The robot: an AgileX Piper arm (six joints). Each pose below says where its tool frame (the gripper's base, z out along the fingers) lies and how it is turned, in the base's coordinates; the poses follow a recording.
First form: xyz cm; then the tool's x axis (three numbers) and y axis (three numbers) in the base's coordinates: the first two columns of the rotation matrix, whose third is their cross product.
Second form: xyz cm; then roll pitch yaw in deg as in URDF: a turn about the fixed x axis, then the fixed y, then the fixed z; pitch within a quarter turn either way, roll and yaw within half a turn. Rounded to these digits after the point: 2 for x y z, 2 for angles.
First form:
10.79 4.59 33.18 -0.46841 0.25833 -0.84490 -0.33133 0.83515 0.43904
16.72 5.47 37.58 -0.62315 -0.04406 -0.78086 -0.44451 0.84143 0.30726
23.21 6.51 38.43 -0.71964 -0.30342 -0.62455 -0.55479 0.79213 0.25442
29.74 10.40 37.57 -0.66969 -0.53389 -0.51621 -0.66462 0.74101 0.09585
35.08 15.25 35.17 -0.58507 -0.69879 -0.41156 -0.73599 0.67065 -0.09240
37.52 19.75 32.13 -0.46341 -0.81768 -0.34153 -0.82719 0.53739 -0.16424
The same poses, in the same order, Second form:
10.79 4.59 33.18 124.84 57.66 151.12
16.72 5.47 37.58 150.54 51.34 -175.96
23.21 6.51 38.43 160.99 38.65 -157.14
29.74 10.40 37.57 173.57 31.08 -141.44
35.08 15.25 35.17 -174.18 24.30 -129.94
37.52 19.75 32.13 -169.94 19.97 -119.54

